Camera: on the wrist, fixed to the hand. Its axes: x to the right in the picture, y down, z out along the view.
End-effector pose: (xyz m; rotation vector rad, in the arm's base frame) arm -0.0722 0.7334 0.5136 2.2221 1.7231 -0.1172
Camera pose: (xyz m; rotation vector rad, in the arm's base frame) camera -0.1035 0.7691 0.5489 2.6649 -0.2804 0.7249
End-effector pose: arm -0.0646 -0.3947 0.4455 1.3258 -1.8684 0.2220
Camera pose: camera -0.0158 -0.3918 0.4788 -0.5568 -2.1659 0.7709
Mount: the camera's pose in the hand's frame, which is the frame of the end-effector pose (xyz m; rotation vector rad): 0.0156 -0.0304 -0.0483 -0.3101 0.2518 1.5558
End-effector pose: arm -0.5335 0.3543 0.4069 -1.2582 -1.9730 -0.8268
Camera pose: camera -0.5579 0.3141 0.4428 -2.1307 -0.2648 -0.3729
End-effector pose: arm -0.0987 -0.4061 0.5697 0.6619 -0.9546 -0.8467
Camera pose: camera -0.0603 -0.4293 0.5312 -0.3225 -0.7828 0.4758
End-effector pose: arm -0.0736 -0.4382 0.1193 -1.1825 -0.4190 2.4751
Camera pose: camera -0.0386 -0.3990 0.0920 1.2404 -0.2096 -1.5979
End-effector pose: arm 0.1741 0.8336 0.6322 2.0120 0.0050 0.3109
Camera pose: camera 0.1826 0.8921 0.6287 1.2651 -1.3810 1.4009
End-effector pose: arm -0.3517 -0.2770 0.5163 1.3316 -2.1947 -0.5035
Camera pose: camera -0.3072 -0.3068 0.5415 -0.5843 -2.0835 -0.0125
